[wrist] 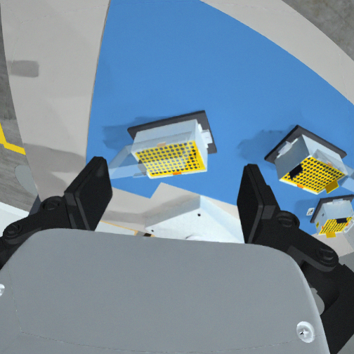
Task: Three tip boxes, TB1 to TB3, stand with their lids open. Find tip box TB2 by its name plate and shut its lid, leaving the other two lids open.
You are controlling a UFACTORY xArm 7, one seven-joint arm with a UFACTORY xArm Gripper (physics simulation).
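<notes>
Three tip boxes with yellow, dark-holed tops stand on dark bases. One tip box (pixel 172 150) is left of the centre, its clear lid (pixel 125 164) open to its lower left. A second tip box (pixel 311 162) is at the right, with part of its clear lid (pixel 349 175) showing at its right. A third, smaller-looking tip box (pixel 335 217) is at the lower right; its lid cannot be made out. No name plate can be read, so I cannot tell which box is TB2. My gripper (pixel 173 179) is open and empty, its fingers apart above the scene, below the first box in the view.
The boxes stand on a blue mat (pixel 200 65) over a pale table (pixel 55 45). A white angular block (pixel 195 220) shows between the fingers. A small white label (pixel 310 211) lies beside the third box. Grey floor with a yellow line (pixel 12 148) shows at the left.
</notes>
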